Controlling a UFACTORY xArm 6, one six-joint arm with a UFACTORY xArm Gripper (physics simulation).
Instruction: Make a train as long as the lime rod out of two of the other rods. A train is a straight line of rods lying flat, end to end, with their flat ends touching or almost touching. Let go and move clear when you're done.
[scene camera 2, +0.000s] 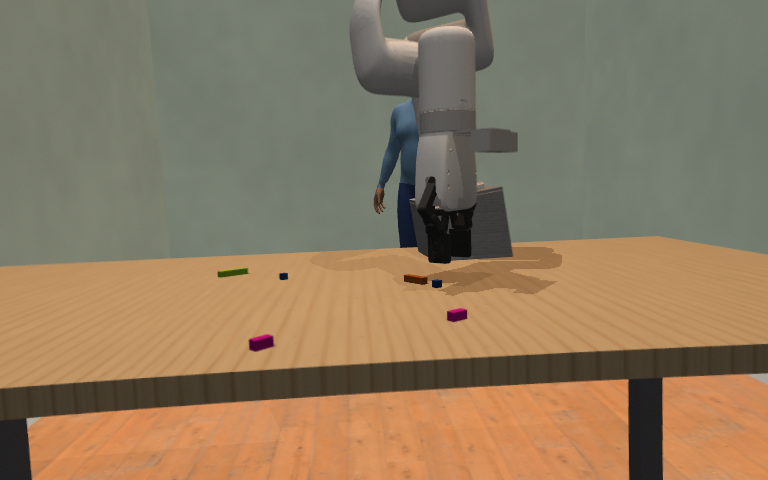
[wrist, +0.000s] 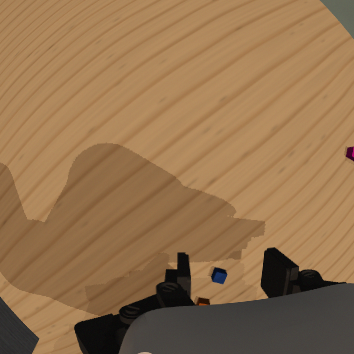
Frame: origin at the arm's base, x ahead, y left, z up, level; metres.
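Seen in the pictures: gripper, fingertip midpoint: (scene camera 2: 450, 259) (wrist: 225, 270).
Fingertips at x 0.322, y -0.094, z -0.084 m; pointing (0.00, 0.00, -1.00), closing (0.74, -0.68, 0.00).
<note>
Pixels of each thing's top centre, then the offset from my fingertips to it. Level surfaces: height alone.
- lime rod, top centre: (scene camera 2: 232, 269) dx -0.231, dy -0.327, dz -0.030 m
- orange rod, top centre: (wrist: 197, 320) (scene camera 2: 415, 276) dx -0.056, dy -0.039, dz -0.030 m
- small blue block, top centre: (wrist: 219, 277) (scene camera 2: 436, 280) dx -0.013, dy -0.017, dz -0.030 m
- second magenta rod, top centre: (scene camera 2: 261, 337) dx +0.212, dy -0.241, dz -0.030 m
- wooden table, surface height: dz -0.040 m
The lime rod (scene camera 2: 232, 272) lies at the back left of the table. The orange rod (scene camera 2: 415, 279) (wrist: 202, 302) lies near the middle, partly hidden in the wrist view. A small blue block (scene camera 2: 436, 283) (wrist: 219, 275) lies close to its right end in the scene view, with a small gap. Another blue block (scene camera 2: 283, 276) lies right of the lime rod. One magenta rod (scene camera 2: 457, 315) lies nearer the front, and a second magenta rod (scene camera 2: 261, 343) lies at the front left. My gripper (scene camera 2: 450, 256) (wrist: 225, 270) is open and empty, raised above the table over the nearer blue block.
The wooden table (scene camera 2: 351, 339) has its front edge in the scene view. A grey block-like stand (scene camera 2: 492, 223) is behind the gripper at the back. A person in blue (scene camera 2: 402, 147) stands behind the table. The arm's shadow falls around the orange rod and blue block.
</note>
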